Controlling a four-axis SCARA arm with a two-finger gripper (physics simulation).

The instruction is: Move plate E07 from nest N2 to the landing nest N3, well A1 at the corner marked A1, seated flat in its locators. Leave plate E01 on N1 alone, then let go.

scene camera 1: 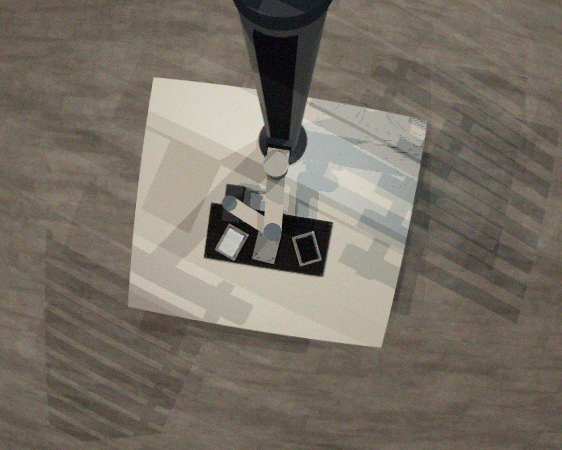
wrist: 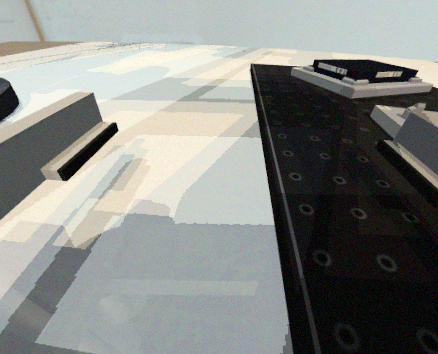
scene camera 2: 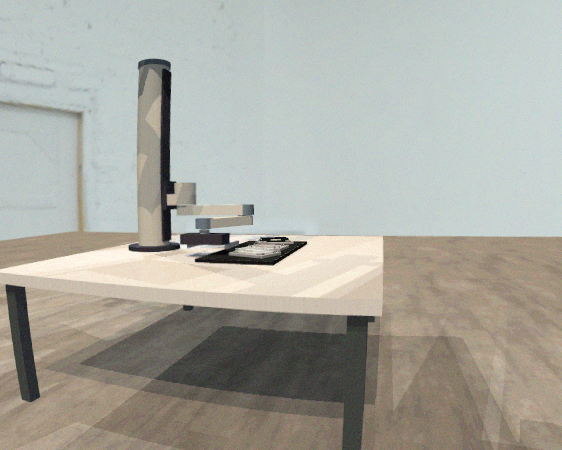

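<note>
My gripper (scene camera 1: 255,201) (scene camera 2: 212,247) (wrist: 246,119) is open and empty, behind the left part of the black board, partly under the arm in scene camera 1. A pale plate (scene camera 1: 231,242) (scene camera 2: 252,251) lies within the grey left nest and looks flat. A black plate (scene camera 1: 306,249) (scene camera 2: 274,239) (wrist: 370,69) with white labels lies in the right nest (wrist: 357,91). The middle nest (scene camera 1: 265,251) (wrist: 385,120) shows a bare grey top in scene camera 1; my right finger partly hides it in the wrist view. The nest numbers, plate names and A1 marks are not legible.
The nests stand on a black perforated board (scene camera 1: 287,260) (scene camera 2: 275,260) (wrist: 320,230) on the pale table (scene camera 1: 310,305) (scene camera 2: 150,285) (wrist: 200,200). The arm's column (scene camera 1: 277,80) (scene camera 2: 151,160) stands behind the board. Arm links reach over the board's middle.
</note>
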